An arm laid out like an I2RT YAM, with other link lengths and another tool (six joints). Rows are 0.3 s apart.
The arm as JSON. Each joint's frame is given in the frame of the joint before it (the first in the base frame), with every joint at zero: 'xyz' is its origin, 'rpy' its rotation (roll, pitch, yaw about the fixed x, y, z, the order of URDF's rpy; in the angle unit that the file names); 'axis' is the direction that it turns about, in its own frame. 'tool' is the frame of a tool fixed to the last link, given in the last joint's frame.
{
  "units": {
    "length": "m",
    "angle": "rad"
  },
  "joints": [
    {
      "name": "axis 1",
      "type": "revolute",
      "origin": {
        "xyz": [
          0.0,
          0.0,
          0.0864
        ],
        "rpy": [
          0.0,
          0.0,
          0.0
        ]
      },
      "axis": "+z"
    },
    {
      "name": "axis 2",
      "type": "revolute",
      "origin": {
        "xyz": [
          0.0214,
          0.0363,
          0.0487
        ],
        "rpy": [
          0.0,
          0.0,
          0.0
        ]
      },
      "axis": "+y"
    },
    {
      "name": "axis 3",
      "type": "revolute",
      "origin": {
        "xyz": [
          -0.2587,
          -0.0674,
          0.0
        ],
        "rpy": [
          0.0,
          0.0,
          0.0
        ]
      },
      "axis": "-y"
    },
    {
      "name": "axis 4",
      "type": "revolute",
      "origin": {
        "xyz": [
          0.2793,
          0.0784,
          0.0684
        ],
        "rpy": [
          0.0,
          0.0,
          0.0
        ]
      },
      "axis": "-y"
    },
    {
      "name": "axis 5",
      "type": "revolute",
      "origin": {
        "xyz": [
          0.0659,
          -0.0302,
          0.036
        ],
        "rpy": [
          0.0,
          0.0,
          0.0
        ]
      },
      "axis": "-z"
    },
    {
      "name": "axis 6",
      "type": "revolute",
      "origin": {
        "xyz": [
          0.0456,
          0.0,
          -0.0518
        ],
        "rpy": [
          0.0,
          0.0,
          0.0
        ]
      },
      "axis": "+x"
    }
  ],
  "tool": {
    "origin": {
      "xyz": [
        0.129,
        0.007,
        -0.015
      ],
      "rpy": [
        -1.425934,
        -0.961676,
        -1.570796
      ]
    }
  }
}
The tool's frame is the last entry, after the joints.
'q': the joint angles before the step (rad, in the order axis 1, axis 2, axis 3, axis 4, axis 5, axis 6). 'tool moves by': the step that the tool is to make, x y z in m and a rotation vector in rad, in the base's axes. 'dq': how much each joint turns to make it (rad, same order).
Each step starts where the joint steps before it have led.
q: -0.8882 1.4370 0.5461 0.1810 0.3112 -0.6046
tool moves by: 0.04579 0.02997 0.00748 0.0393 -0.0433 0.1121
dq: 0.1320 -0.0078 0.0415 -0.0662 -0.0235 0.0597
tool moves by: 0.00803 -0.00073 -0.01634 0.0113 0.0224 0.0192
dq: 0.0138 0.0819 0.0159 0.0446 0.0007 -0.0092
